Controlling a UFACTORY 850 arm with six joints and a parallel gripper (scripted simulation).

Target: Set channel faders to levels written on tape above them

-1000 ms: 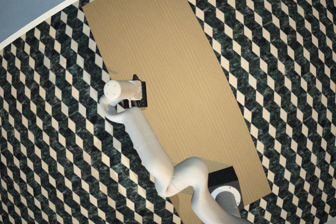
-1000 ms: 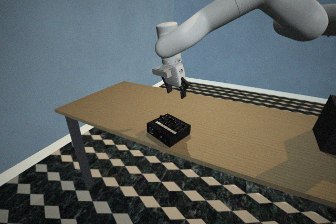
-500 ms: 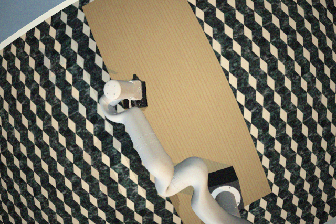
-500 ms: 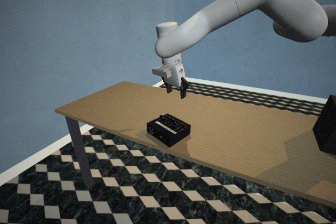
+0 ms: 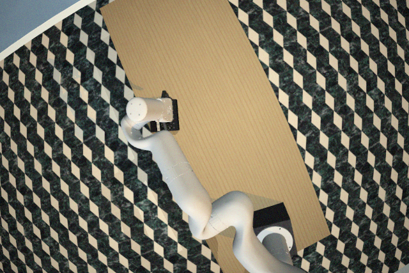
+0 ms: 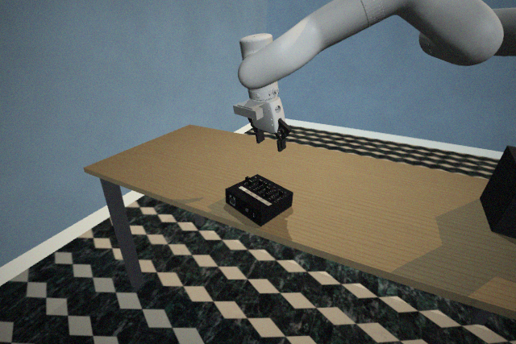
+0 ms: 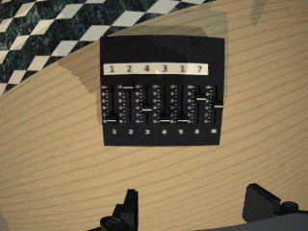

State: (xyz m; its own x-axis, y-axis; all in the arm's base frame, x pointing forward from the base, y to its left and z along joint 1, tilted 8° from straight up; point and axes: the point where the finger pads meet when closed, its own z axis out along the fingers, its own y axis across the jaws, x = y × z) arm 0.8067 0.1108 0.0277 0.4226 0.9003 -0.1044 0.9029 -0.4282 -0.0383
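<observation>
Now: hand 7 cm short of the master fader, 3 cm to the right of it and 13 cm above it.
</observation>
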